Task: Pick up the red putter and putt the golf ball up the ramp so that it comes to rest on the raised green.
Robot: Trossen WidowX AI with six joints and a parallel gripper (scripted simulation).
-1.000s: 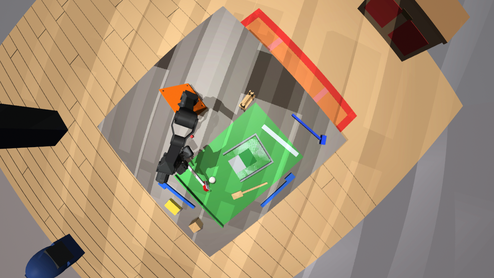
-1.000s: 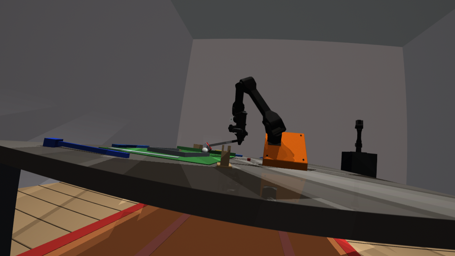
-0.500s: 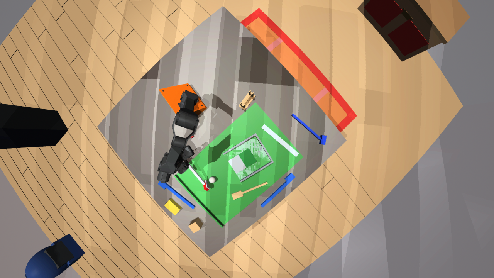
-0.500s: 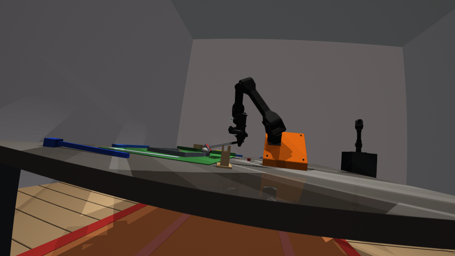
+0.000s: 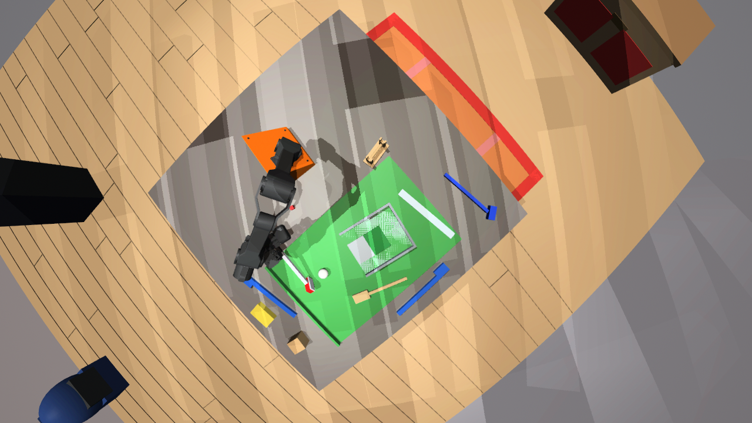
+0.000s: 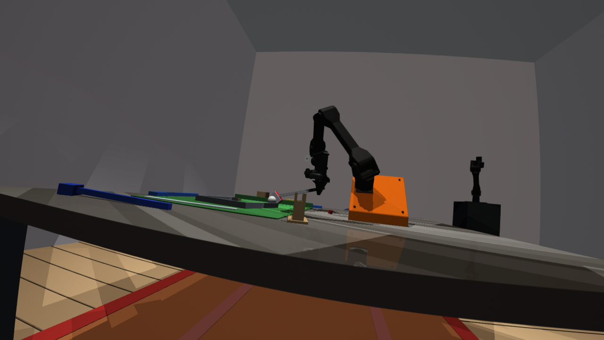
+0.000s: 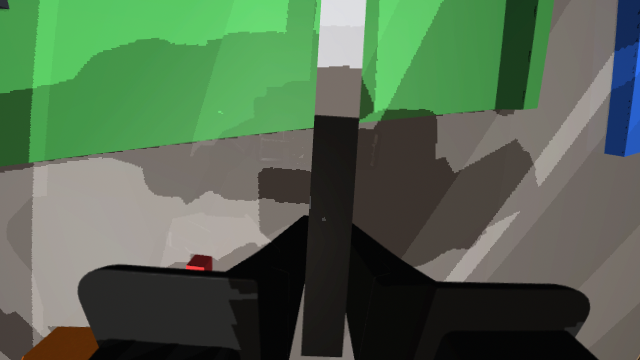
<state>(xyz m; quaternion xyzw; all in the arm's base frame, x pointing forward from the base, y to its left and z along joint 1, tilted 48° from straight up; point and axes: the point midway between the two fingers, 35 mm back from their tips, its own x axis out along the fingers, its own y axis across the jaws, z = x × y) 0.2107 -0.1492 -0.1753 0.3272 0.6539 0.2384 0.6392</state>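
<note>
Now: the small red cube 120 mm to the left of my gripper tip, 80 mm behind it and 70 mm below it. Also, from my gripper tip: white golf ball (230 mm ahead, 50 mm to the left, 50 mm below); then red putter (120 mm ahead, 10 mm to the right, 10 mm below); then yellow block (310 mm to the right, 210 mm ahead, 60 mm below).
</note>
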